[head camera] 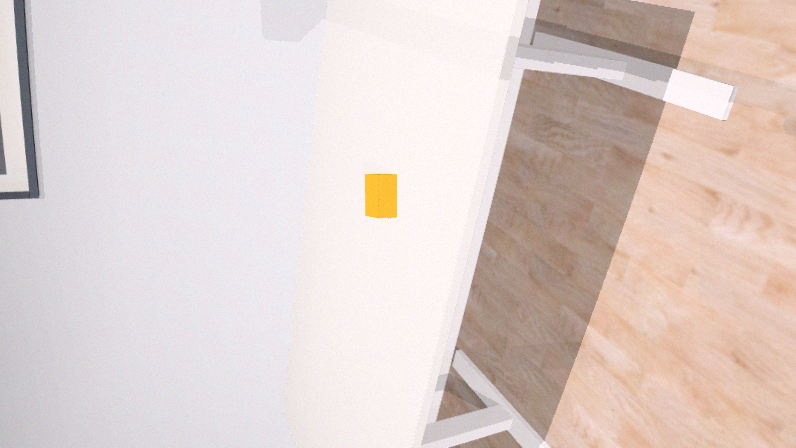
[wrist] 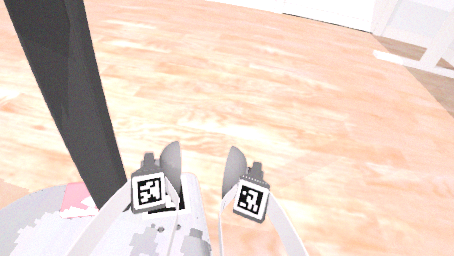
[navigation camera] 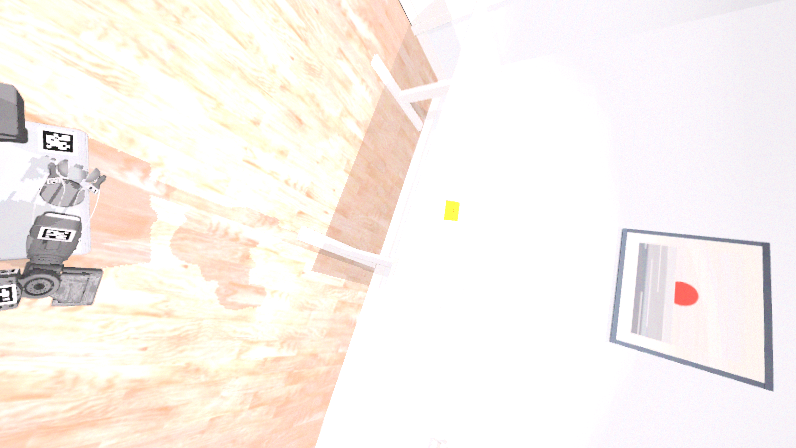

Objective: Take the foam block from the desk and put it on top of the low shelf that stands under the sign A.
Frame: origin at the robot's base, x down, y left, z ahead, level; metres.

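Seen in the pictures: gripper, fingertip midpoint: (wrist: 203, 162) (navigation camera: 81, 165); robot's base at its link origin: (navigation camera: 62, 190).
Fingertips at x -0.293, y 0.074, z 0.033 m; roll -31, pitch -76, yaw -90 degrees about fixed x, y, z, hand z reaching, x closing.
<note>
Offsets run from my fingertips to a thing's top centre. "spot": to the spot under its first point. Level surfaces: height alone.
The foam block @[dx -0.472, dy -0.049, dz +1.092 m] (head camera: 381, 195) (navigation camera: 451, 210) is a small yellow-orange block. It lies on the white desk (head camera: 389, 311) (navigation camera: 473, 333), and shows near the middle of the head camera view and right of the middle in the navigation view. My gripper (wrist: 203, 162) (navigation camera: 79, 171) is open and empty, with a gap between its two grey fingertips. It is over my own base at the left of the navigation view, well apart from the desk and the block. The low shelf and the sign A do not show in these views.
White desk legs @[spot: dx +0.255, dy -0.372, dz +1.036 m] (head camera: 623, 66) (navigation camera: 348, 250) stand on the wooden floor @[dx +0.293 m] (head camera: 724, 250) (navigation camera: 222, 111) (wrist: 300, 100). A framed picture (head camera: 32, 139) (navigation camera: 767, 311) hangs on the wall behind the desk. My dark mast (wrist: 70, 95) crosses the left of the wrist view, above my base (wrist: 195, 210).
</note>
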